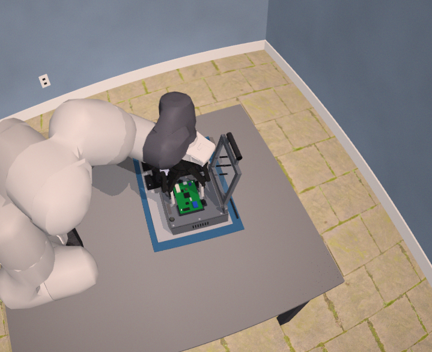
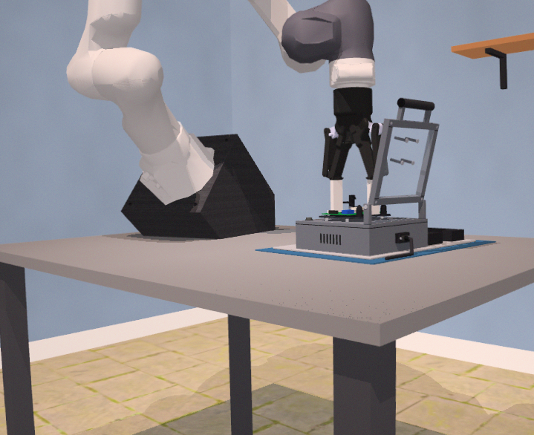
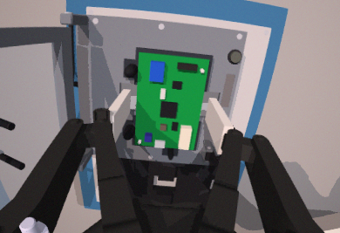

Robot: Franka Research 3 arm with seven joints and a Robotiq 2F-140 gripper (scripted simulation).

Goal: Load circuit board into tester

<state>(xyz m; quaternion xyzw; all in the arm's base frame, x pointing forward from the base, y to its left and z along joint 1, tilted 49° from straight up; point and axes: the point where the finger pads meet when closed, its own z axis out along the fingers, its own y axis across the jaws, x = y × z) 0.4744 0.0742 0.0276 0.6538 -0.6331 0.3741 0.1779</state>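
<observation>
The green circuit board lies 20 mm below my hand. The rest, counted from my hand: black nest 10 mm ahead, 10 mm to the left, 30 mm below; tester lid 120 mm ahead, 10 mm to the right, 90 mm above.
</observation>
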